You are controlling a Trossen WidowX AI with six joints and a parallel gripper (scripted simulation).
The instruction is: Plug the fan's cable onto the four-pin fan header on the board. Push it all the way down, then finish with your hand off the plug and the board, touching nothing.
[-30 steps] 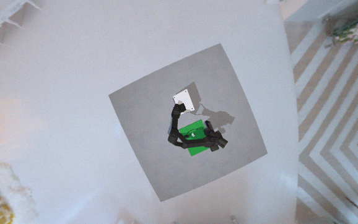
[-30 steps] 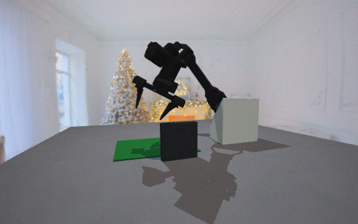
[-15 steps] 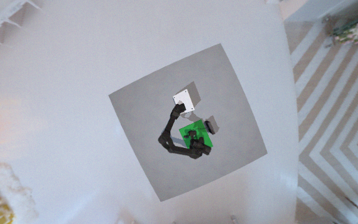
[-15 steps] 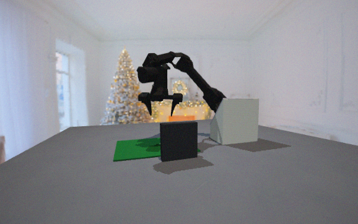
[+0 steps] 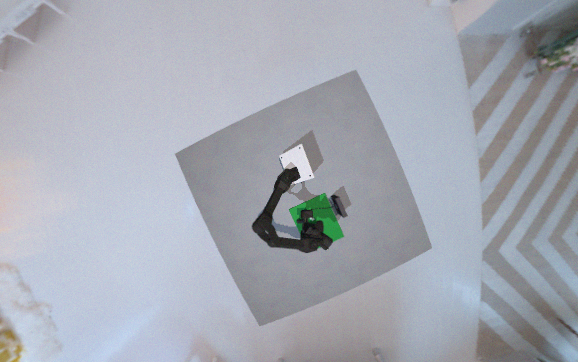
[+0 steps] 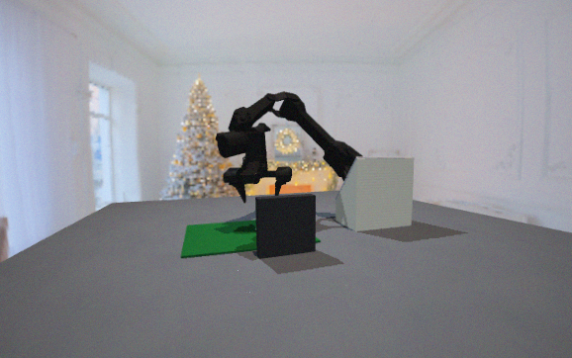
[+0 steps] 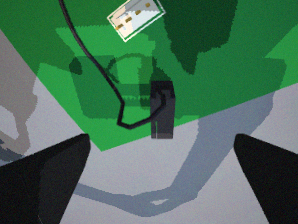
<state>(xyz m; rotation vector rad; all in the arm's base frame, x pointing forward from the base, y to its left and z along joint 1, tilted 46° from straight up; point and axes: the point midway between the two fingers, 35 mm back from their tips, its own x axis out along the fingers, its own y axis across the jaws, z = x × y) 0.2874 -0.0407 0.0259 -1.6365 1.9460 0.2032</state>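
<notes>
Right now my gripper tip is 50 mm above the black fan plug and 10 mm to the left of it. The rest, counted from my gripper tip: black fan 230 mm to the left, 20 mm behind, 10 mm below; board 80 mm to the left, 80 mm below, 50 mm ahead; white four-pin fan header 70 mm to the left, 60 mm below.
</notes>
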